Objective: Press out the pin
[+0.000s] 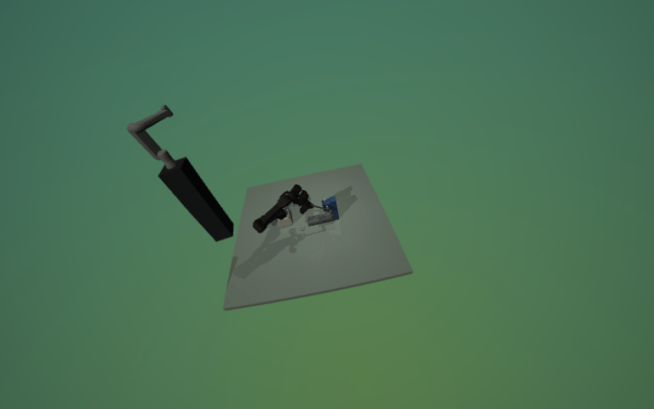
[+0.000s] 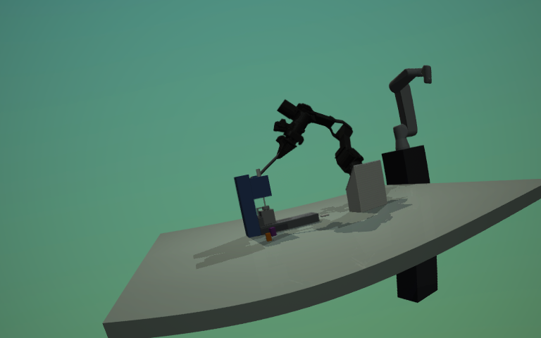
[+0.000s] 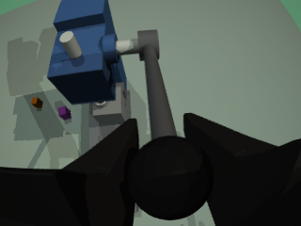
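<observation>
My gripper tip is 4 cm short of the grey lever, 2 cm above it and 1 cm to the right of it. The rest, counted from my gripper tip: grey punch (11 cm below, 11 cm ahead, 6 cm to the left); orange cube (24 cm below, 22 cm to the left, 18 cm ahead).
</observation>
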